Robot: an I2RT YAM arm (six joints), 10 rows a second.
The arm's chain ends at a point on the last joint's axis. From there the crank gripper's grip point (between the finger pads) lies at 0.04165 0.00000 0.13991 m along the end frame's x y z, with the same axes.
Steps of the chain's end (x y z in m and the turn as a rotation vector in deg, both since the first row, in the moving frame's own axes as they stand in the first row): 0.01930 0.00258 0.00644 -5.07 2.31 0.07; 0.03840 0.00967 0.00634 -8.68 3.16 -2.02; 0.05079 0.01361 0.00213 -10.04 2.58 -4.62; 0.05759 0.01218 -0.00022 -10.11 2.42 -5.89; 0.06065 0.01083 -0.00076 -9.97 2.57 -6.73; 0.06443 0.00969 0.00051 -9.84 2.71 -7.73; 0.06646 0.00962 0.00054 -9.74 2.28 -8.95; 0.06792 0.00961 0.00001 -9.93 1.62 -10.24; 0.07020 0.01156 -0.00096 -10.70 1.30 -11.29
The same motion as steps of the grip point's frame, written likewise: 0.02489 0.01492 0.00410 -5.07 2.31 0.07; 0.04637 0.02900 0.00235 -8.68 3.16 -2.02; 0.05786 0.03421 -0.00172 -10.04 2.58 -4.62; 0.06446 0.03198 -0.00388 -10.11 2.42 -5.89; 0.06797 0.02961 -0.00444 -9.97 2.57 -6.73; 0.07218 0.02733 -0.00317 -9.84 2.71 -7.73; 0.07329 0.02617 -0.00267 -9.74 2.28 -8.95; 0.07331 0.02579 -0.00266 -9.93 1.62 -10.24; 0.07508 0.02886 -0.00359 -10.70 1.30 -11.29
